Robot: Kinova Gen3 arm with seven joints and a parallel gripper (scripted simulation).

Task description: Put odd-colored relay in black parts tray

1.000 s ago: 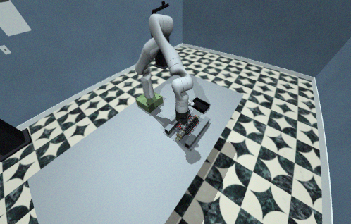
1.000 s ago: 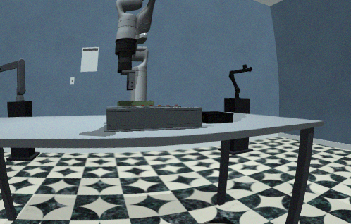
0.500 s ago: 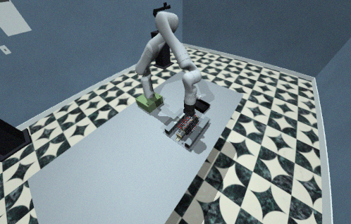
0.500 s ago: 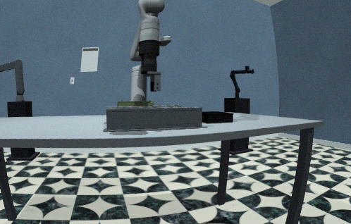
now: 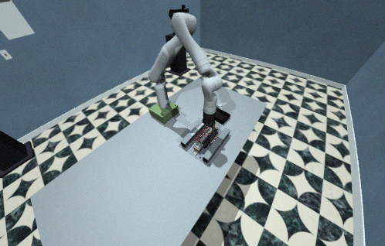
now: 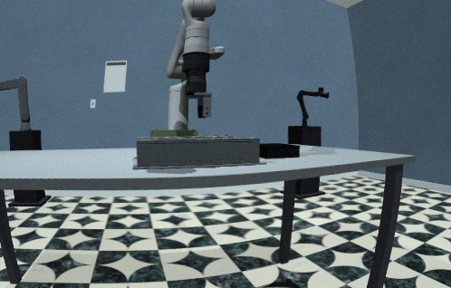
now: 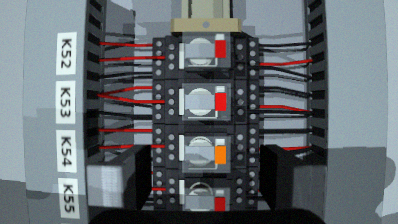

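My hand is 90 mm above the K54 relay. Round my hand: K52 relay: 60 mm to the left, 90 mm below; then relay panel: 40 mm to the right, 100 mm below; then K53 relay: 30 mm to the left, 90 mm below.
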